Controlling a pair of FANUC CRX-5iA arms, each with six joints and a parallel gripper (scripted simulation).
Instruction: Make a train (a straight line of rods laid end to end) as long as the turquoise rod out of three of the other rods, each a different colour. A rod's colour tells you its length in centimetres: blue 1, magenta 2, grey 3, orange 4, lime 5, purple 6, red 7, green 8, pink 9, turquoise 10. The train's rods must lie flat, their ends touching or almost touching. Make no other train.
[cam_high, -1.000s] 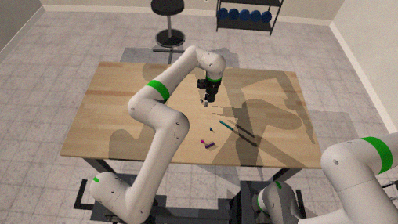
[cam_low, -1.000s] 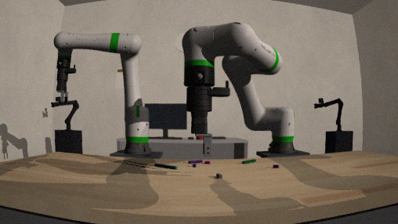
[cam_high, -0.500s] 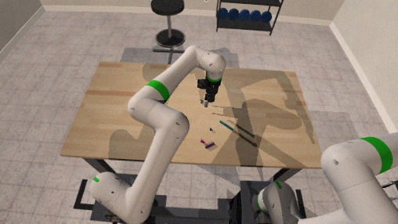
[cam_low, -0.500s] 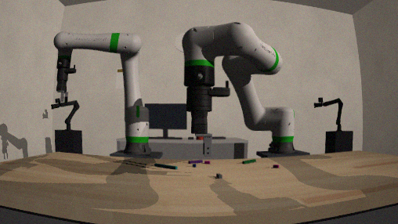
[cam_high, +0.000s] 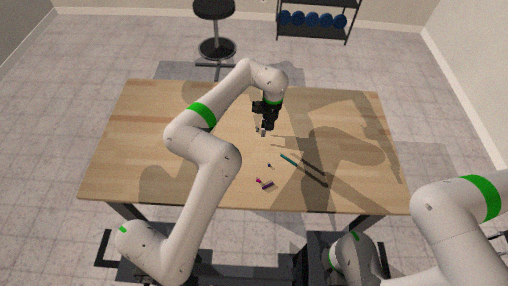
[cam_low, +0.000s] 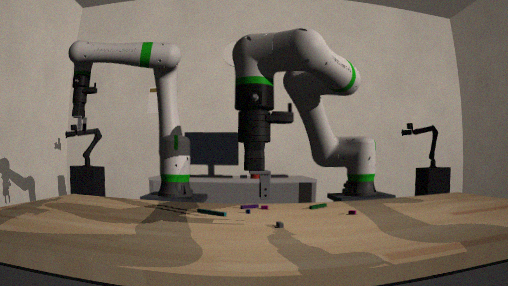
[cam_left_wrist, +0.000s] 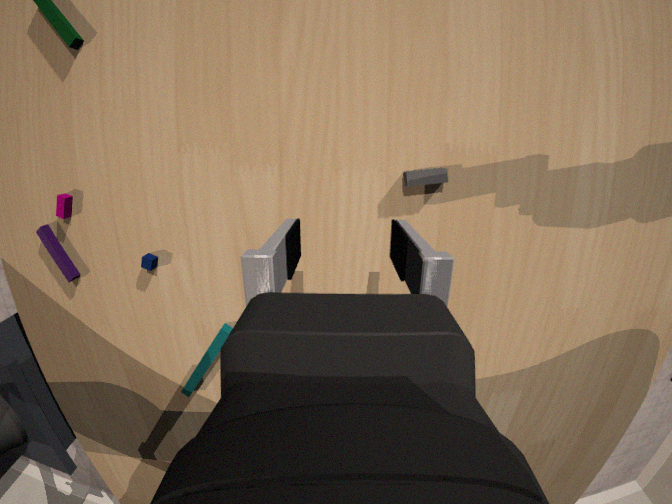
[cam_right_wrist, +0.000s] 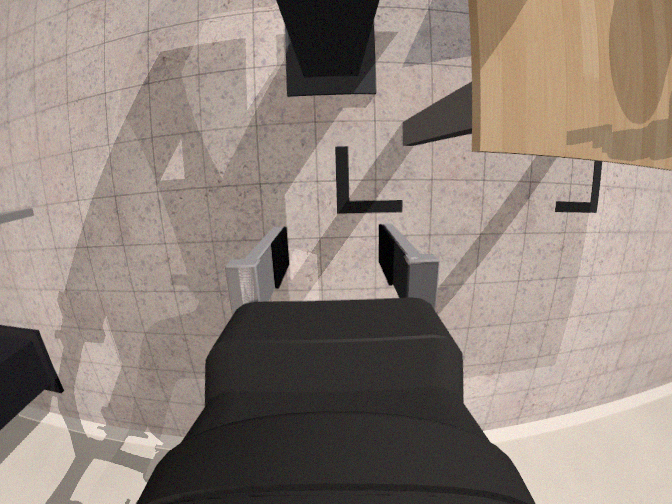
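Now: the blue rod 170 mm behind my left hand, 40 mm to the right of it and 70 mm below it. From my left hand the other things lie so: purple rod 280 mm behind, 30 mm to the right, 70 mm below; then grey rod 60 mm ahead, 30 mm to the left, 70 mm below; then turquoise rod 130 mm behind, 140 mm to the right, 70 mm below.
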